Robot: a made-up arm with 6 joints.
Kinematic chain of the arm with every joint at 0, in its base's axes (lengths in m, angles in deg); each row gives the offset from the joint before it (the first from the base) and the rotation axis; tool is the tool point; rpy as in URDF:
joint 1: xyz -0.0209 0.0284 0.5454 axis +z
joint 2: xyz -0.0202 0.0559 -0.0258 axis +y
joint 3: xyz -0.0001 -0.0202 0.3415 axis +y
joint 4: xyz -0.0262 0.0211 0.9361 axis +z
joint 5: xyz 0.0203 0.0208 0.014 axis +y
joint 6: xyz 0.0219 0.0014 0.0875 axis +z
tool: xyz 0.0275 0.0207 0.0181 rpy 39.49 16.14 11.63
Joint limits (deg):
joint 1: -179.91..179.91
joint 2: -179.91..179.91
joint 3: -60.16..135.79
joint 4: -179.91..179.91
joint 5: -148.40..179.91
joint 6: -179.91..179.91
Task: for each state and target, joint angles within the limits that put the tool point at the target. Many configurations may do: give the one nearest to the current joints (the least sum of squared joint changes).
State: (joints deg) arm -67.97 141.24 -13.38 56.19 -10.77 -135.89
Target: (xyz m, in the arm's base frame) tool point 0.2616 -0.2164 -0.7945
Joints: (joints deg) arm -52.80 143.20 26.82 56.04 -2.72 -134.99
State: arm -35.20 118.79 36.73 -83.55 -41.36 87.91
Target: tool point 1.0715 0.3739 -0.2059
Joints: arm 12.40 109.62 15.44 -80.26 -35.18 86.20
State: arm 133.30 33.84 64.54 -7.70 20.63 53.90
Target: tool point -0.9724 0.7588 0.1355
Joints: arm 137.42 64.85 53.05 -6.36 13.06 55.32
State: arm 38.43 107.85 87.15 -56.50 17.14 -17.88
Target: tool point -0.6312 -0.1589 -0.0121
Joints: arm 15.90 111.75 130.56 -50.37 28.82 -16.91
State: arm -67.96 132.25 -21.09 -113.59 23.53 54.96
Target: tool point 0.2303 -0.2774 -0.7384
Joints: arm -39.86 148.45 18.46 -106.18 52.79 47.84
